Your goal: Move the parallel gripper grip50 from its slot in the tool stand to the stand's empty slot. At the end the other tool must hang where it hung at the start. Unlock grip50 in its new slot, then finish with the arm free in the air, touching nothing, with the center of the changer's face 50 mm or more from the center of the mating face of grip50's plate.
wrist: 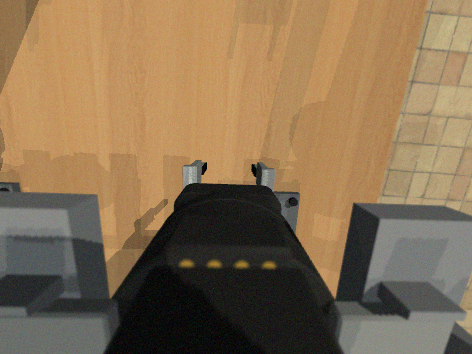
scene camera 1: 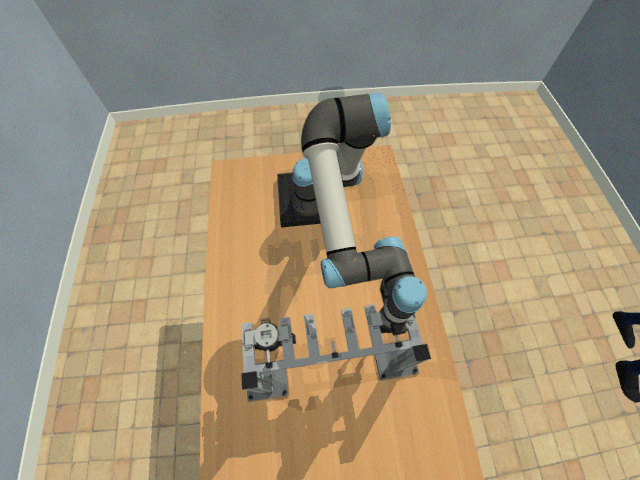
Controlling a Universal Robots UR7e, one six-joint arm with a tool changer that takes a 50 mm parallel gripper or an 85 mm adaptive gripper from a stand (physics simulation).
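Places are measured from the arm's base along level axes (x ahead, y left, z up), in centimetres.
Pixels of known places: arm's base, link origin: (scene camera 1: 309, 201).
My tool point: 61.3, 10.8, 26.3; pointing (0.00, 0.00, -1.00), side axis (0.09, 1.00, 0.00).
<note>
Ahead of a thing's pixels: the offset from my tool point to its top centre, as dx, dy, dz. "spot": to the spot under its first point. Level surfaces: height alone.
The tool stand (scene camera 1: 315, 361) (wrist: 420, 250) has three slots. The changer (scene camera 1: 395, 326) (wrist: 225, 325) at the arm's end is over the right slot, on or close above the tool there, taken as grip50 @(spot: -4.6, +0.4, -1.1) (wrist: 225, 225). It hides the plate; one row of gold contacts shows in the wrist view. Whether the faces touch or are locked, I cannot tell. The gripper (wrist: 229, 170) hangs with two grey fingers apart, open and empty; the arm hides it in scene camera 1. The other tool @(-3.9, -35.8, +0.0) (scene camera 1: 257, 335) hangs in the left slot, round plate up. The middle slot is empty.
Fork prongs (scene camera 1: 310, 328) (scene camera 1: 347, 321) flank the middle slot. Black-topped posts (scene camera 1: 250, 380) (scene camera 1: 422, 352) rise at the stand's front corners. The stand's feet rest on the wooden table @(dz -30.0) (scene camera 1: 237, 268) (wrist: 150, 90). A person's dark shoes (scene camera 1: 628, 384) show at the far right.
</note>
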